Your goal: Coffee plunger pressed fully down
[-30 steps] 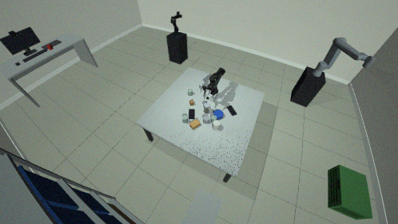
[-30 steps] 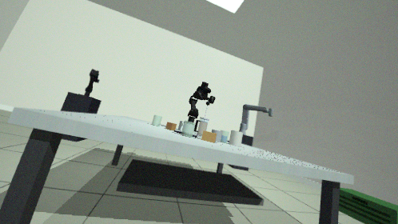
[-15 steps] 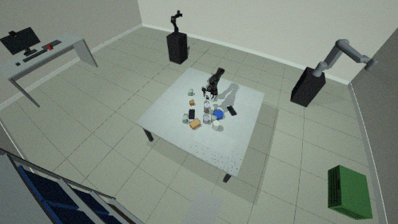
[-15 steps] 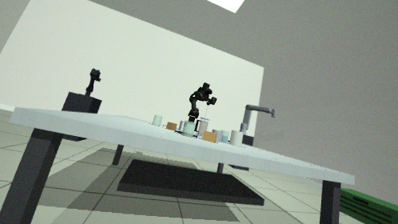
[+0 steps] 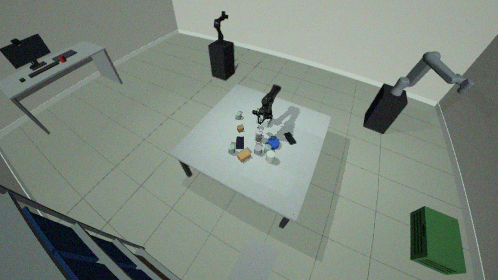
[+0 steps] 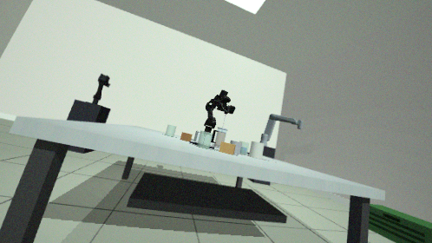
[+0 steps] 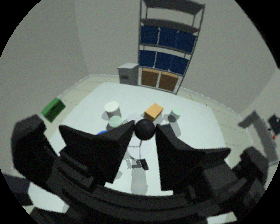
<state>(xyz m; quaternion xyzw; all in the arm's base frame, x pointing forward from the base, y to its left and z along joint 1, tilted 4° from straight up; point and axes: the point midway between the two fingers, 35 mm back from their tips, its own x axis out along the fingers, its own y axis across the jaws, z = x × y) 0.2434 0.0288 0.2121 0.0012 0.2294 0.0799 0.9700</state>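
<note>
My gripper tip is now 2 cm past the coffee press, 1 cm to the left of it and 13 cm above it. The rest, counted from my gripper tip: orange box (24 cm ahead, 2 cm to the right, 23 cm below); then blue object (3 cm behind, 16 cm to the left, 24 cm below); then white cup (14 cm ahead, 20 cm to the left, 21 cm below).
</note>
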